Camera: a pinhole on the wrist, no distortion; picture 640 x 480 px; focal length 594.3 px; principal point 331.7 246.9 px. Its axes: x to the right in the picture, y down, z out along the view. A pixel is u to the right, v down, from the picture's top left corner.
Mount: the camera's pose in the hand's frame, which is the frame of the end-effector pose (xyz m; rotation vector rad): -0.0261 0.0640 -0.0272 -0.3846 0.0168 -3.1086
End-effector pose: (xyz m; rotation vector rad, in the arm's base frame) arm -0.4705 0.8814 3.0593 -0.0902 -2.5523 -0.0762
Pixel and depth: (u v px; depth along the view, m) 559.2 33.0 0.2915
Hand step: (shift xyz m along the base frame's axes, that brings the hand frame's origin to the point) -0.0898 0.1823 -0.2658
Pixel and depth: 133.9 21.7 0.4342
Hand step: -0.3619 0.2623 -0.1705
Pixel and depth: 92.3 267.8 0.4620
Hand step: -0.4250 0.0858 -0.1622
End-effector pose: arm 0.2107 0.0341 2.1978 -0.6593 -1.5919 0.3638
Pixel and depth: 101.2 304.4 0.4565
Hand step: -0.3666 0.2234 0.1430
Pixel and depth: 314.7 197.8 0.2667
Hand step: -0.2095 0.1268 -0.0444
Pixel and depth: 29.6 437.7 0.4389
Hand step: -0.3578 0.1688 0.2365
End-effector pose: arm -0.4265 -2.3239 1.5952 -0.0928 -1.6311 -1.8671
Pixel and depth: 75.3 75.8 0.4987
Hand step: -0.2780 0.2387 0.4052
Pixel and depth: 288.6 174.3 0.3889
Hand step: -0.1419 0.2705 0.2136
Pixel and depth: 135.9 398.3 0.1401
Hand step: -0.0621 0.0655 0.0695
